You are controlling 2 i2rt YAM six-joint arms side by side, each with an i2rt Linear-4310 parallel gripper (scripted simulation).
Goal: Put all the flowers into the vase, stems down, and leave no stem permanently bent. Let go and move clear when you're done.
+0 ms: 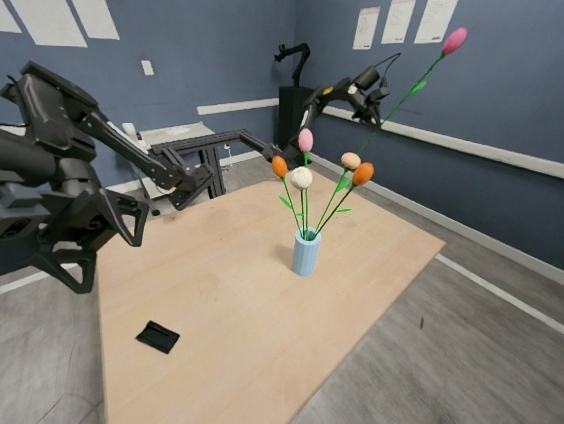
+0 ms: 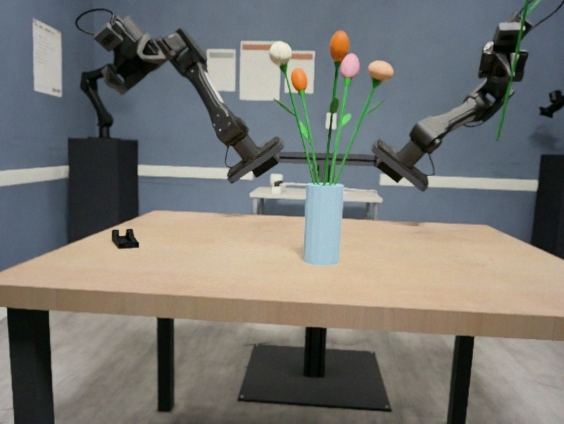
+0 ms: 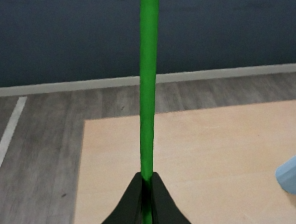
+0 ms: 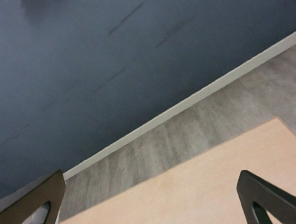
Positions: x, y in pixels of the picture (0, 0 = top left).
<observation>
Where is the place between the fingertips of my right gripper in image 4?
At 150, 178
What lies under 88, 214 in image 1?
My right gripper.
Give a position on a small black holder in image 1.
At 168, 338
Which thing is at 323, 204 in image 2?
A light blue vase.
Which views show my left gripper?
Image 1, image 2 and image 3 only.
</observation>
